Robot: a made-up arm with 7 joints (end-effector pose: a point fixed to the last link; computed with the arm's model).
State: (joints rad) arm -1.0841 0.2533 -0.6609 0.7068 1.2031 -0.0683 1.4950
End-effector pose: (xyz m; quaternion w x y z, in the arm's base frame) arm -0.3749 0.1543 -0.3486 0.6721 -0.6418 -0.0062 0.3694
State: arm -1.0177 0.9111 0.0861 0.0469 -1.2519 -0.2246 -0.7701
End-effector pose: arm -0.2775 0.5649 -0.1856 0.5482 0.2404 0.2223 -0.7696
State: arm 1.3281 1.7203 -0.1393 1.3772 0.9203 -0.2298 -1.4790
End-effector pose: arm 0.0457 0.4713 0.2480 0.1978 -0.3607 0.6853 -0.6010
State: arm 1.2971 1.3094 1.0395 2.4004 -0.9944 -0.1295 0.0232
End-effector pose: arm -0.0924 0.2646 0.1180 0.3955 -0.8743 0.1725 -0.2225
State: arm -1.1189 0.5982 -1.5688 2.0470 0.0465 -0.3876 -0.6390
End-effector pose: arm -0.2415 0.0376 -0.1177 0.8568 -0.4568 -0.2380 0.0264
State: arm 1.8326 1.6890 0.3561 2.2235 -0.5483 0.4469 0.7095
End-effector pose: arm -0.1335 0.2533 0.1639 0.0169 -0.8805 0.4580 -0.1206
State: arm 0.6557 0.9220 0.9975 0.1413 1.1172 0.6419 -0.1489
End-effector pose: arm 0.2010 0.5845 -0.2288 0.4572 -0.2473 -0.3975 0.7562
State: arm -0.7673 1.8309 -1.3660 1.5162 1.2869 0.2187 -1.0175
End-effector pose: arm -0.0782 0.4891 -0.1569 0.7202 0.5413 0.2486 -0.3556
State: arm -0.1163 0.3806 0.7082 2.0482 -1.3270 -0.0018 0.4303
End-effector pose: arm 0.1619 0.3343 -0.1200 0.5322 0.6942 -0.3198 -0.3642
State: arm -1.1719 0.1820 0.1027 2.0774 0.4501 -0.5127 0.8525
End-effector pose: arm -0.0548 0.1850 -0.2676 0.6733 -0.3320 -0.6406 -0.1613
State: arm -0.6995 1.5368 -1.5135 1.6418 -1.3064 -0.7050 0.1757
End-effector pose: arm -0.1605 0.3927 -0.2137 0.0757 -0.6319 0.0116 -0.7713
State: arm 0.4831 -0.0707 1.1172 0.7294 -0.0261 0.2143 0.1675
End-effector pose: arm 0.2945 0.2539 -0.3987 0.7559 -0.0779 -0.4302 0.4872
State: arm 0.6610 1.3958 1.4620 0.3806 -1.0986 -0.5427 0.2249
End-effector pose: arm 0.0068 0.6691 0.0083 0.5076 0.6996 -0.4946 0.0909
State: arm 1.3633 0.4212 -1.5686 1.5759 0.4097 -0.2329 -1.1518
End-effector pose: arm 0.3589 0.0134 -0.0750 0.3059 0.0328 -0.9408 -0.1425
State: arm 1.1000 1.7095 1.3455 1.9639 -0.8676 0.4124 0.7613
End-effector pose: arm -0.2047 0.2867 0.1642 0.0033 0.8439 -0.4112 0.3445
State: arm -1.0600 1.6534 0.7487 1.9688 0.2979 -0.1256 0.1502
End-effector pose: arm 0.2402 0.3056 -0.0659 0.5180 0.1295 -0.5408 -0.6499
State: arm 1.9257 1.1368 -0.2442 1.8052 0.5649 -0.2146 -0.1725
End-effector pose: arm 0.0563 0.3132 0.2816 0.2757 -0.2526 0.9249 0.0687
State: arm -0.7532 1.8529 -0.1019 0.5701 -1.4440 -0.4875 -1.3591
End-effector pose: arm 0.1883 0.6220 -0.0025 0.0456 0.2889 -0.1957 -0.9360
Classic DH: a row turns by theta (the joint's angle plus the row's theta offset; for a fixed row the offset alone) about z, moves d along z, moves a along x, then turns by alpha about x. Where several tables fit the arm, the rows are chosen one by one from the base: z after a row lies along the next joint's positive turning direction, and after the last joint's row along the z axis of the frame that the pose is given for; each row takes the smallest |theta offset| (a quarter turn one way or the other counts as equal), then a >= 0, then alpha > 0; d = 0 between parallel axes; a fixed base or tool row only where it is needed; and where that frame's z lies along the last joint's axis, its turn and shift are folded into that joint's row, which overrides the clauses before.
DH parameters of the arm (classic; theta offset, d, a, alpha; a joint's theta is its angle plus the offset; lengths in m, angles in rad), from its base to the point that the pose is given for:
base (fixed): 0 0 0 1.5708
joint 1: 1.5708 -0.133 0 1.5708
joint 2: 1.5708 0 0 1.5708
joint 3: 1.5708 -0.287 0 1.5708
joint 4: 0 0 0 -1.5708
joint 5: 0 -0.259 0 -1.5708
joint 6: -1.5708 0 0 1.5708
joint 7: 1.5708 0 0 1.5708
tool (fixed): -1.5708 0 0 0

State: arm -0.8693 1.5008 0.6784 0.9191 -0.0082 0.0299 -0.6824
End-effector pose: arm 0.1782 0.5850 -0.0593 0.4461 0.7936 -0.3328 -0.2457
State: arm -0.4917 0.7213 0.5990 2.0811 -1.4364 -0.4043 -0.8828
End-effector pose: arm 0.1474 0.3347 -0.1202 0.0916 -0.6351 0.6036 0.4732
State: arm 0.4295 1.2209 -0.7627 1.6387 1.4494 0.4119 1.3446
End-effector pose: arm 0.2781 0.3249 -0.1586 0.6074 -0.6783 -0.2771 -0.3070
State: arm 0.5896 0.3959 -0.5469 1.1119 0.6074 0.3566 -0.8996
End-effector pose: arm 0.3968 0.1765 -0.2365 0.7817 0.2946 -0.5322 0.1375
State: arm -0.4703 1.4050 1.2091 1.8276 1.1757 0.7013 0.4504
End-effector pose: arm 0.1672 0.3898 0.1333 0.6928 0.0094 -0.6871 -0.2189
